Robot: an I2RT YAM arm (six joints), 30 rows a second.
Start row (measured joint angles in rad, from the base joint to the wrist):
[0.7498, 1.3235, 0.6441, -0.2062, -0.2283, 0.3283]
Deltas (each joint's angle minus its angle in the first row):
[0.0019, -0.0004, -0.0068, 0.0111, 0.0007, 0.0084]
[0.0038, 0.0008, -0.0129, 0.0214, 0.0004, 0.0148]
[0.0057, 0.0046, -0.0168, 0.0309, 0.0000, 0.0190]
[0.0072, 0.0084, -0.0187, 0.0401, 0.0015, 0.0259]
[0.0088, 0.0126, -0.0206, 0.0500, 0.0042, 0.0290]
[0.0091, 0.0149, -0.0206, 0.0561, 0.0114, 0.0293]
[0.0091, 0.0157, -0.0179, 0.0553, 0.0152, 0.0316]
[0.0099, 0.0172, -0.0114, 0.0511, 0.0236, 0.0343]
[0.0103, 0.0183, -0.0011, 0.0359, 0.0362, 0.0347]
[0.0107, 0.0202, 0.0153, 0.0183, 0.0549, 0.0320]
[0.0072, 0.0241, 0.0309, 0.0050, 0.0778, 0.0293]
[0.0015, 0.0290, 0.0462, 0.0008, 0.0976, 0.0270]
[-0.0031, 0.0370, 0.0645, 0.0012, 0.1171, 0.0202]
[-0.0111, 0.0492, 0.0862, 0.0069, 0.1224, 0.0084]
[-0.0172, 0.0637, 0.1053, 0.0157, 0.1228, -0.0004]
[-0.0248, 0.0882, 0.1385, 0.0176, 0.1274, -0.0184]
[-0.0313, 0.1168, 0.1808, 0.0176, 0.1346, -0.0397]
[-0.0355, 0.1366, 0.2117, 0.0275, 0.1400, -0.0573]
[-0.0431, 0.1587, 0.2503, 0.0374, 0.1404, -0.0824]
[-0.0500, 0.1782, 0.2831, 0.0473, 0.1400, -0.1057]
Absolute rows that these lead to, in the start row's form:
[0.7517, 1.3231, 0.6373, -0.1951, -0.2276, 0.3367]
[0.7536, 1.3243, 0.6312, -0.1848, -0.2279, 0.3431]
[0.7555, 1.3281, 0.6273, -0.1753, -0.2283, 0.3473]
[0.7570, 1.3319, 0.6254, -0.1661, -0.2268, 0.3542]
[0.7586, 1.3361, 0.6235, -0.1562, -0.2241, 0.3573]
[0.7589, 1.3384, 0.6235, -0.1501, -0.2169, 0.3576]
[0.7589, 1.3392, 0.6262, -0.1509, -0.2131, 0.3599]
[0.7597, 1.3407, 0.6327, -0.1551, -0.2047, 0.3626]
[0.7601, 1.3418, 0.6430, -0.1703, -0.1921, 0.3630]
[0.7605, 1.3437, 0.6594, -0.1879, -0.1734, 0.3603]
[0.7570, 1.3476, 0.6750, -0.2012, -0.1505, 0.3576]
[0.7513, 1.3525, 0.6903, -0.2054, -0.1307, 0.3553]
[0.7467, 1.3605, 0.7086, -0.2050, -0.1112, 0.3485]
[0.7387, 1.3727, 0.7303, -0.1993, -0.1059, 0.3367]
[0.7326, 1.3872, 0.7494, -0.1905, -0.1055, 0.3279]
[0.7250, 1.4117, 0.7826, -0.1886, -0.1009, 0.3099]
[0.7185, 1.4403, 0.8249, -0.1886, -0.0937, 0.2886]
[0.7143, 1.4601, 0.8558, -0.1787, -0.0883, 0.2710]
[0.7067, 1.4822, 0.8944, -0.1688, -0.0879, 0.2459]
[0.6998, 1.5017, 0.9272, -0.1589, -0.0883, 0.2226]

